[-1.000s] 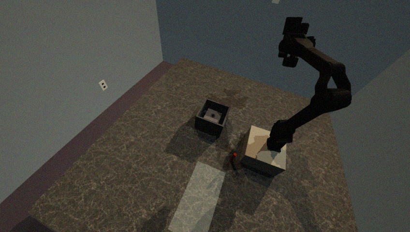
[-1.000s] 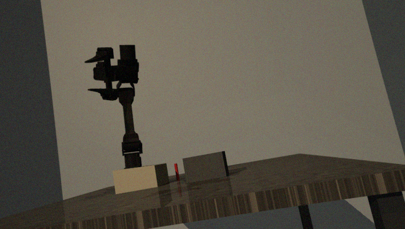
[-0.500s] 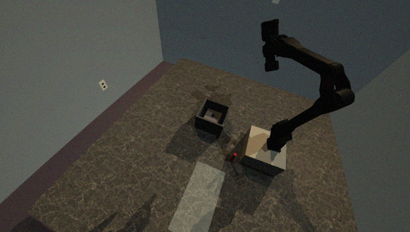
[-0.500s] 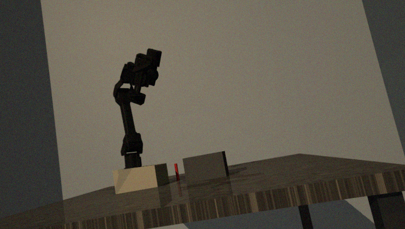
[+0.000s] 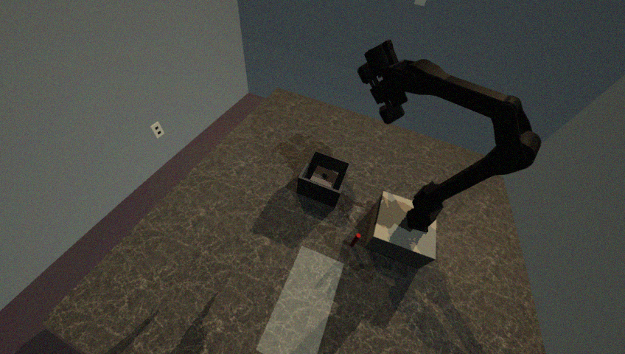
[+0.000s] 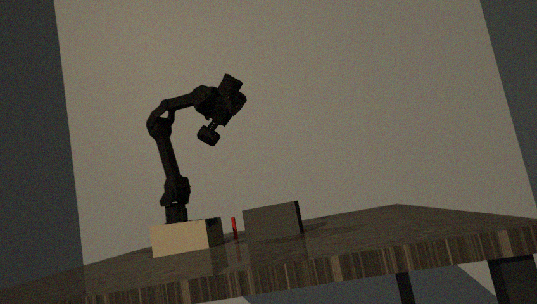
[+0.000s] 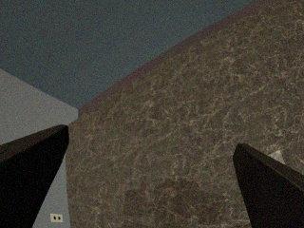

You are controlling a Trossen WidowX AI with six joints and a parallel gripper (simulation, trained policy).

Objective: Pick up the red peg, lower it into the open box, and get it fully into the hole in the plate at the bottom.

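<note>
Now: the red peg 380 mm to the left of my gripper tip, 300 mm below it and 70 mm behind it. Also, from my gripper tip: grey plate 290 mm below, 170 mm to the left, 90 mm ahead; then dark box 310 mm below, 170 mm to the left, 90 mm ahead.
</note>
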